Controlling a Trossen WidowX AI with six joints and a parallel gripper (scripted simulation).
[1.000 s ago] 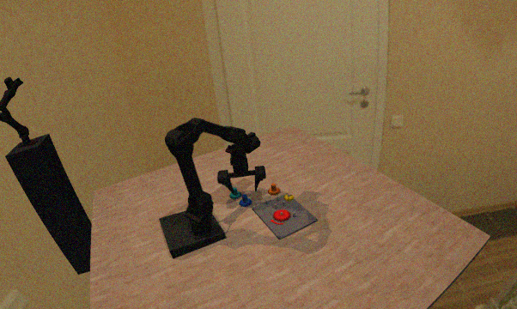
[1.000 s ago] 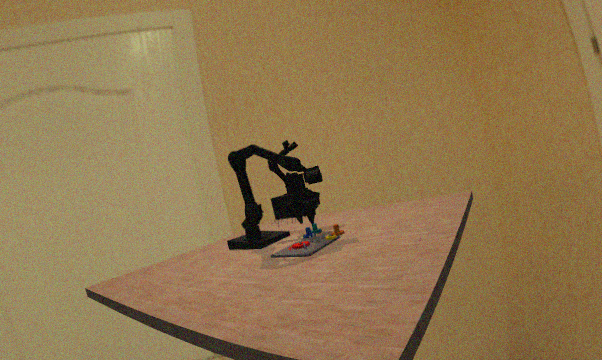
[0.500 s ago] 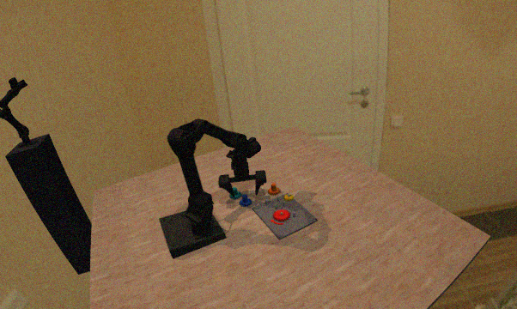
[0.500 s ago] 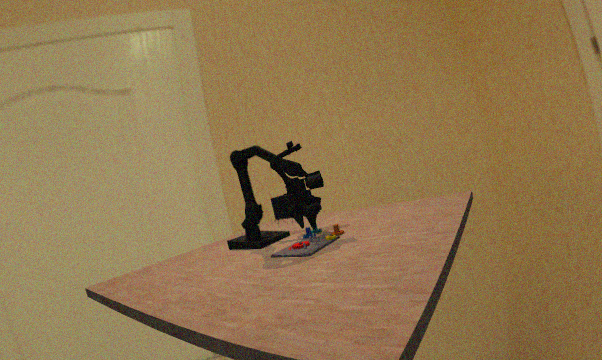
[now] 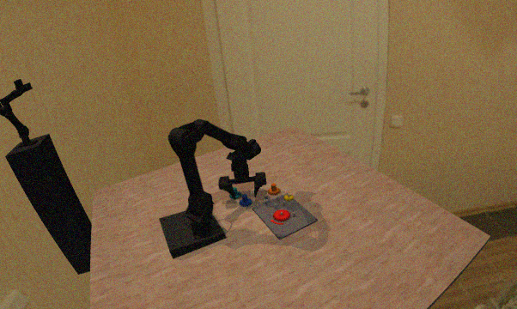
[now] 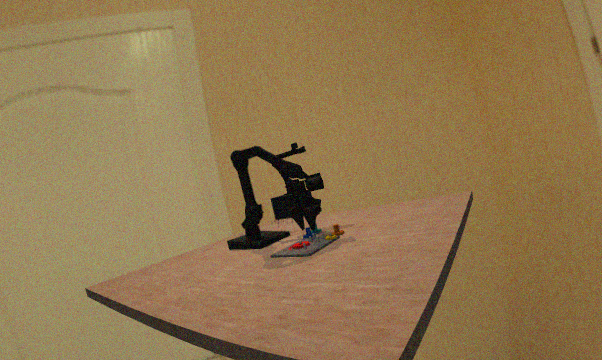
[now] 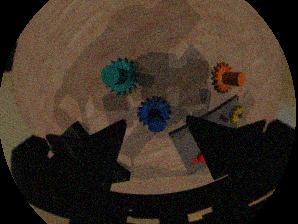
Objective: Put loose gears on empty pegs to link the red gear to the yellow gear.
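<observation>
Now: the blue gear 10 mm below my gripper tip. From my gripper tip the other things lie so: orange gear (140 mm ahead, 10 mm to the left, 10 mm below); then yellow gear (160 mm ahead, 70 mm to the right, 10 mm below); then teal gear (70 mm to the left, 20 mm behind, 10 mm below).
</observation>
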